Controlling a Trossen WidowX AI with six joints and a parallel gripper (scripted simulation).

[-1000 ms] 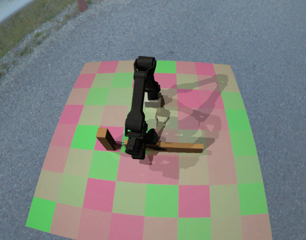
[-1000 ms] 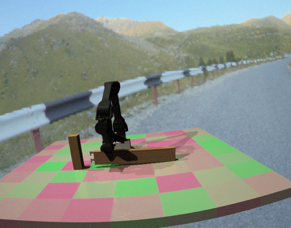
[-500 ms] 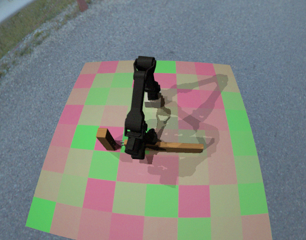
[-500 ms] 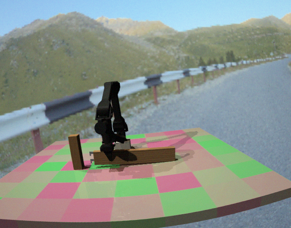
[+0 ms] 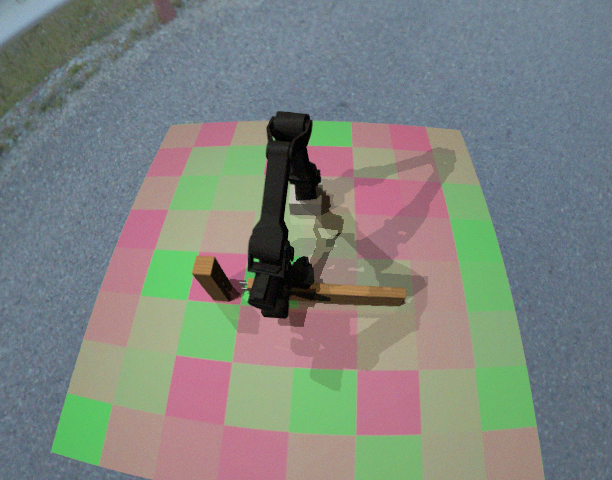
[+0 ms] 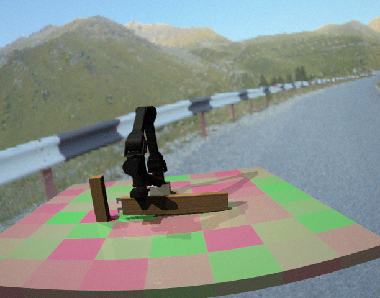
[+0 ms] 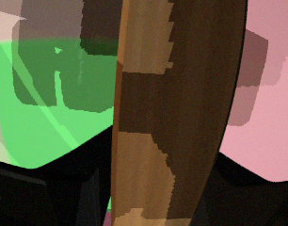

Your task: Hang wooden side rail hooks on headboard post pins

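Now: the headboard post 30 mm behind my gripper tip, 170 mm to the right of it and 40 mm above it.
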